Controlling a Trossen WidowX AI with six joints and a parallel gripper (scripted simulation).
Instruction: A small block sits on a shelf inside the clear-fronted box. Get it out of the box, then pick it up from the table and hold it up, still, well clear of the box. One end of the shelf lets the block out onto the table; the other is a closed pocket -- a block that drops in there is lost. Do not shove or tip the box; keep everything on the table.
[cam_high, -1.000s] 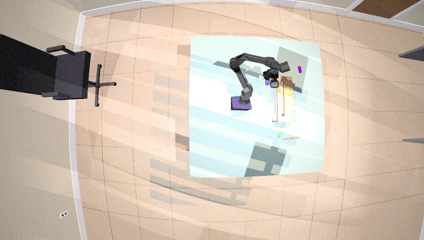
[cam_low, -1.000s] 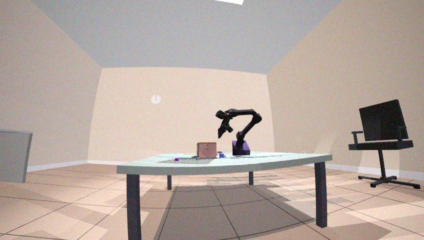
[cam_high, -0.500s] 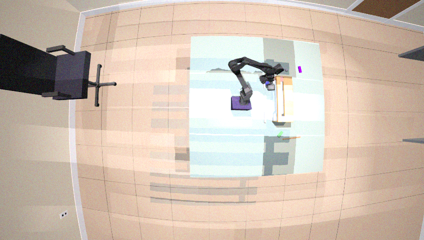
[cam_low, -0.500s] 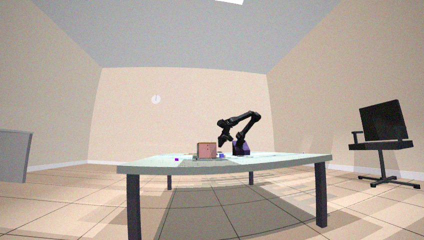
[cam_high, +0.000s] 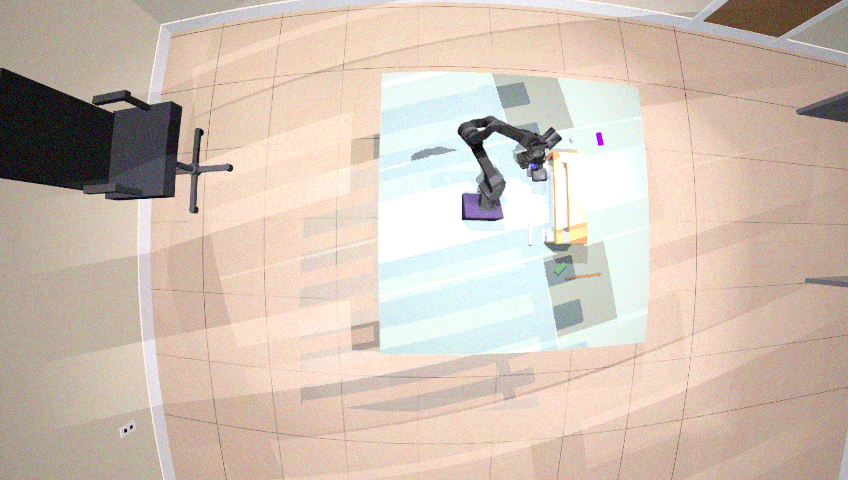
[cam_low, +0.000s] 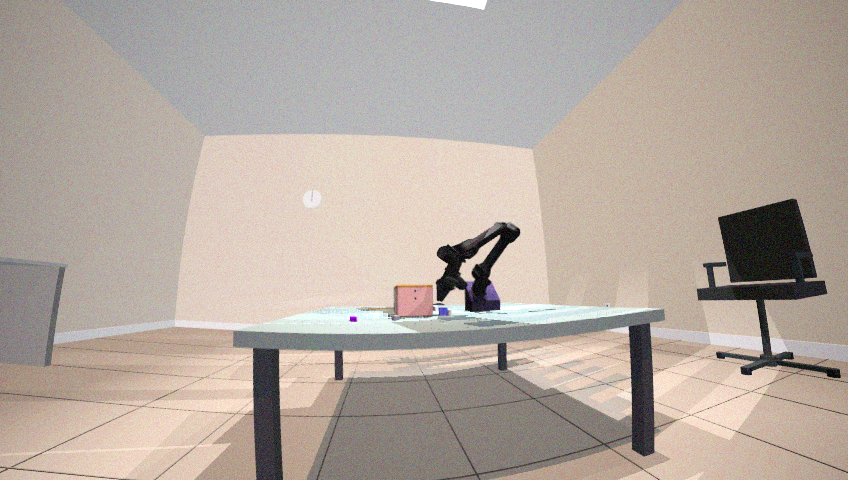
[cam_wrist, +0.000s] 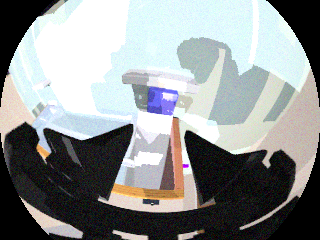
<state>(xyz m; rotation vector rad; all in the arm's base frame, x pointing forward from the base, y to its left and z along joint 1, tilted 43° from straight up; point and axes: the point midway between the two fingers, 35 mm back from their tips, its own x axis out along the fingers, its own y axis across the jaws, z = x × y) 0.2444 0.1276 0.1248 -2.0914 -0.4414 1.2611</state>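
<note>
The blue block is 4 cm below my gripper tip and 2 cm behind it. From my gripper tip the other things lie so: green piece (46 cm to the right, 9 cm ahead, 5 cm below); then orange box (16 cm to the right, 6 cm ahead); then magenta piece (35 cm ahead, 13 cm to the left, 5 cm below).
</note>
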